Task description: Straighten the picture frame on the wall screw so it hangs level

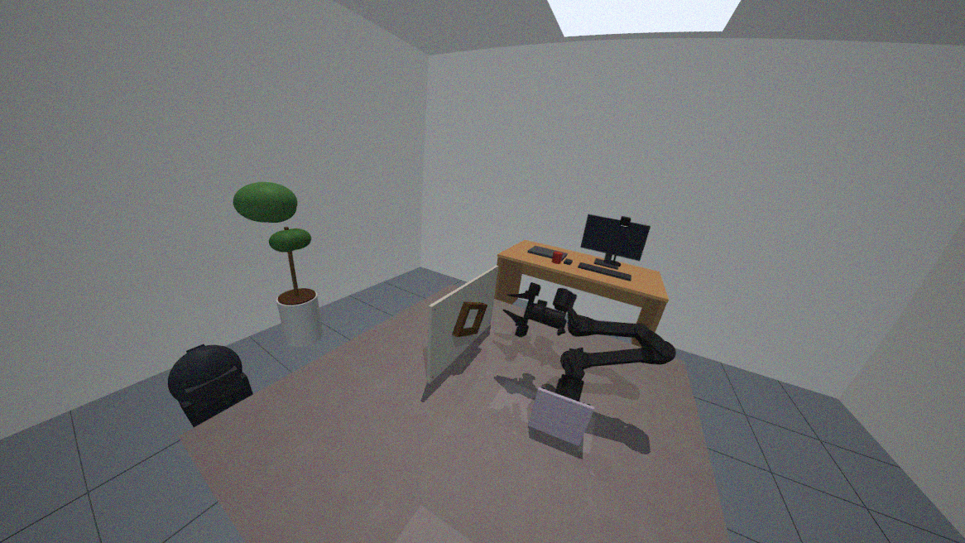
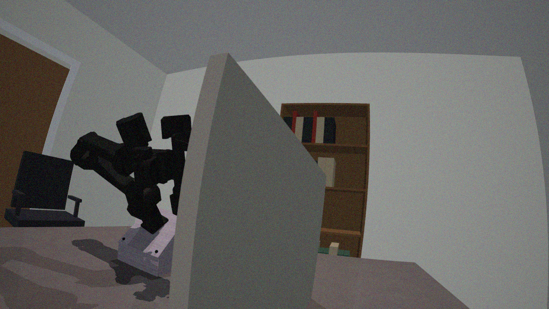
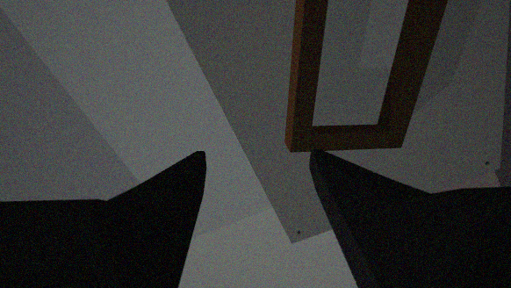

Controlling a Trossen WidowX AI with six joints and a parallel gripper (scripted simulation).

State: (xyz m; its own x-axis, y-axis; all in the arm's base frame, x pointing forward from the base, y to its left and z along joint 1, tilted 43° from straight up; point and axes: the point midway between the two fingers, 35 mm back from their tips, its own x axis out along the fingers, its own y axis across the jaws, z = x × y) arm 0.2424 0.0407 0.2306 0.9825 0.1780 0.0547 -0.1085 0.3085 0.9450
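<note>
The brown wooden picture frame is 13 cm ahead of my gripper tip, 2 cm to the left of it and 11 cm below it. Also, from my gripper tip: wall panel (14 cm ahead, 1 cm to the left, 12 cm below).
</note>
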